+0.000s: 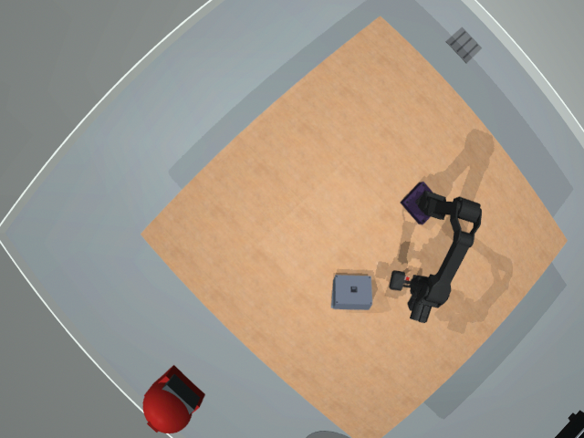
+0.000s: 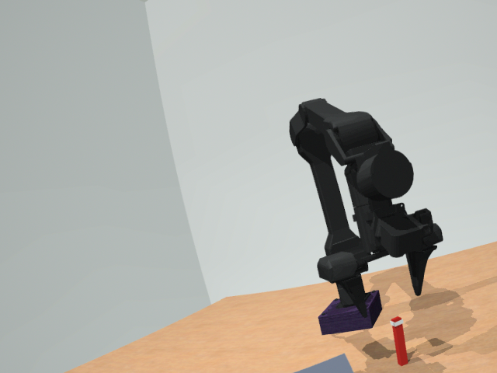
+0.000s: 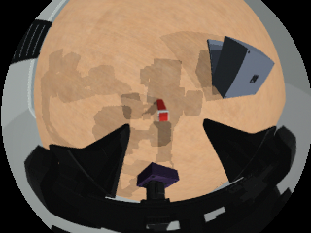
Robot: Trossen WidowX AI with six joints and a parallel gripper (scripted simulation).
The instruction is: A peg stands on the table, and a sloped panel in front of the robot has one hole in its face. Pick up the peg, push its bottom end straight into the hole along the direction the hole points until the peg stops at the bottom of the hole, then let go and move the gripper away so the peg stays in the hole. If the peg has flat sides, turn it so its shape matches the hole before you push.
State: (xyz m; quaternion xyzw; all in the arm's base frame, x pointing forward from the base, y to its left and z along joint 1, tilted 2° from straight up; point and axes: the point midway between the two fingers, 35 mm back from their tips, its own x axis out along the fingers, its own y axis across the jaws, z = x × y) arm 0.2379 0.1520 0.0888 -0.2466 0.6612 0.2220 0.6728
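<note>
Now: the red peg 4 cm below my gripper tip. Also, from my gripper tip: panel 18 cm ahead, 9 cm to the right, 5 cm below.
</note>
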